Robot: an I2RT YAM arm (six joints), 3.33 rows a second.
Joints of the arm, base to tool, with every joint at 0 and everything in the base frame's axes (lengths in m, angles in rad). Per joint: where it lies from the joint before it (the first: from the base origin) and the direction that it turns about. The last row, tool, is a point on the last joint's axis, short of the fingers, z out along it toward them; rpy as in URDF.
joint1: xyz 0 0 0.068 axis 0 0 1
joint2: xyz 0.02 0.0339 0.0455 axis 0 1 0
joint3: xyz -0.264 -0.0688 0 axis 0 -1 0
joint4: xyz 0.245 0.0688 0.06 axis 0 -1 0
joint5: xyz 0.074 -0.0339 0.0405 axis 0 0 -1
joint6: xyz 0.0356 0 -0.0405 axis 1 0 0
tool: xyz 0 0 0 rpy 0 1.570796 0
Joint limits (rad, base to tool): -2.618..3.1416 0..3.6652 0..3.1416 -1.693..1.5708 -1.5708..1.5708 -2.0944..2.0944
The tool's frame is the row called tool.
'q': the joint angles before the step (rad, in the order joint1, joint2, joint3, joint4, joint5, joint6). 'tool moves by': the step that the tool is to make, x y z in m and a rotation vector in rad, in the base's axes. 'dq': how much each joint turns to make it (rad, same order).
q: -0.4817 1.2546 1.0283 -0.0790 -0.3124 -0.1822
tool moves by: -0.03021 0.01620 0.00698 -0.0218 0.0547 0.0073
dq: 0.0027 -0.1263 -0.0282 -0.1504 0.0102 -0.0458
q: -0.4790 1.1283 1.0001 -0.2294 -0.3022 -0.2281
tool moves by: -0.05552 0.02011 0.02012 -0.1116 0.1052 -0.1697
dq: -0.0019 -0.2015 0.0177 -0.2759 0.2111 -0.0749
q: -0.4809 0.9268 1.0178 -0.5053 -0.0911 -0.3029
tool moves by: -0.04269 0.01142 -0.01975 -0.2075 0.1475 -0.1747
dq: -0.0020 -0.1826 -0.1181 -0.0930 0.2624 -0.1573
